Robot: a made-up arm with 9 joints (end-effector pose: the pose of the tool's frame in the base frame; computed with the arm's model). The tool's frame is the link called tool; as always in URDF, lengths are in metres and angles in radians.
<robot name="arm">
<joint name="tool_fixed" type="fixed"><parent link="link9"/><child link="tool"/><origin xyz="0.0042 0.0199 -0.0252" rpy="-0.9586 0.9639 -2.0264"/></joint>
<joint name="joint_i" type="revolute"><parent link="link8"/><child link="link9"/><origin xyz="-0.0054 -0.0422 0.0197" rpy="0.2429 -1.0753 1.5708"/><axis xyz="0 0 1"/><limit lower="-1.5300" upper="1.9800" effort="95" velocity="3.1"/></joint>
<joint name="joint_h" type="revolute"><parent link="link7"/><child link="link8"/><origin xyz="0.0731 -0.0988 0.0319" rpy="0.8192 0.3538 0.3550"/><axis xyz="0 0 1"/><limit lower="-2.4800" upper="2.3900" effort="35" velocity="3.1"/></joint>
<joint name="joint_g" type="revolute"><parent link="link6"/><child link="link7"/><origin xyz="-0.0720 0.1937 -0.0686" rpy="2.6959 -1.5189 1.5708"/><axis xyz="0 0 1"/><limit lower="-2.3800" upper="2.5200" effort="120" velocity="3"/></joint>
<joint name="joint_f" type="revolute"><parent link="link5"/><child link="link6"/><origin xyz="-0.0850 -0.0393 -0.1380" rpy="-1.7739 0.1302 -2.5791"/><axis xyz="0 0 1"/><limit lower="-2.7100" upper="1.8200" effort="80" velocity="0.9"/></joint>
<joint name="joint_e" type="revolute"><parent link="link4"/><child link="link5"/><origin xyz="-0.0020 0.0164 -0.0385" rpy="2.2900 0.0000 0.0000"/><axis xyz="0 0 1"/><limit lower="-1.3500" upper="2.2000" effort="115" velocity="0.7"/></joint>
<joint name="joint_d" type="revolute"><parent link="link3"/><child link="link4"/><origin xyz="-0.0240 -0.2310 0.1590" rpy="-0.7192 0.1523 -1.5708"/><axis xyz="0 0 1"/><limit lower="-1.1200" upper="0.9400" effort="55" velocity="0.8"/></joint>
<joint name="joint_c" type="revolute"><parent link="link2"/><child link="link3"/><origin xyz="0.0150 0.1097 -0.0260" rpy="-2.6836 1.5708 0.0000"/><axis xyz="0 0 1"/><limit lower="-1.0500" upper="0.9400" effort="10" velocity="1.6"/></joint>
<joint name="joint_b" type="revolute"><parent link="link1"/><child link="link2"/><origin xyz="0.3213 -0.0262 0.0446" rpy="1.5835 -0.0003 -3.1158"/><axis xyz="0 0 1"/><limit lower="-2.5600" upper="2.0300" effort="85" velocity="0.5"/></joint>
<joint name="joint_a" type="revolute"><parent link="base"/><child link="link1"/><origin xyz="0.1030 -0.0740 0.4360" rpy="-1.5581 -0.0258 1.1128"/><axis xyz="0 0 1"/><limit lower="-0.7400" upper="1.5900" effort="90" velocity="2.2"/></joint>
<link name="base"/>
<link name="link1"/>
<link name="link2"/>
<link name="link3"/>
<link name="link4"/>
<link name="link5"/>
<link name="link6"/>
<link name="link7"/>
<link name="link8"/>
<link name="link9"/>
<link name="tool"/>
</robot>
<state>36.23 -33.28 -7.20 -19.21 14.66 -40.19 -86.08 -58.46 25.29</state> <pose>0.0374 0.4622 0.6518 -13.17 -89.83 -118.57</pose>
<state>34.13 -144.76 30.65 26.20 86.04 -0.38 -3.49 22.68 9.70</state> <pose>0.0719 0.1398 0.6817 -25.83 33.32 52.42</pose>
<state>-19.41 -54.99 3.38 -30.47 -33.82 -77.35 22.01 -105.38 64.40</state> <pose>-0.0638 0.0534 0.9238 -11.15 57.19 -63.23</pose>
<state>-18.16 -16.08 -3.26 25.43 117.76 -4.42 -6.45 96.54 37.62</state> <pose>-0.0425 0.3188 0.8943 3.55 11.70 -34.98</pose>
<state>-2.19 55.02 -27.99 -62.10 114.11 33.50 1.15 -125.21 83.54</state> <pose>0.0359 0.7235 0.6236 -46.13 11.54 -2.72</pose>
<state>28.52 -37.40 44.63 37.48 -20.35 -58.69 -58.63 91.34 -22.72</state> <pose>0.0067 0.7009 0.3157 -81.65 151.91 -34.16</pose>
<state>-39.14 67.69 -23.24 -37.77 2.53 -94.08 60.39 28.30 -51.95</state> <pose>-0.1591 0.3360 0.8982 -137.41 24.84 -64.88</pose>
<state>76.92 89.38 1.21 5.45 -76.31 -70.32 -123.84 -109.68 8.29</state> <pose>0.5551 0.2289 -0.3201 -66.79 -161.60 25.42</pose>
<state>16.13 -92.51 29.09 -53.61 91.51 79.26 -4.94 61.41 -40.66</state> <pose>-0.0403 0.0881 0.5467 11.15 -16.11 -0.74</pose>
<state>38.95 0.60 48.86 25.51 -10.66 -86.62 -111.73 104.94 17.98</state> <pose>0.1785 0.5468 -0.0038 63.61 -141.19 27.13</pose>
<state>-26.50 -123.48 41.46 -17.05 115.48 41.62 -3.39 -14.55 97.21</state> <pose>-0.0067 -0.0097 0.6961 -21.14 -86.46 -49.66</pose>
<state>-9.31 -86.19 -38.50 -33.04 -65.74 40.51 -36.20 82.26 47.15</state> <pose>0.0365 -0.2194 0.1356 38.86 -150.25 73.96</pose>
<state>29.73 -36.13 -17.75 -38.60 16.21 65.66 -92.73 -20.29 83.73</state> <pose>-0.2371 0.3759 0.3866 37.39 -105.25 -131.02</pose>
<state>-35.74 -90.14 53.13 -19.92 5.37 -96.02 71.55 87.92 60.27</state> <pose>0.1783 0.0085 0.8267 91.50 44.33 83.56</pose>
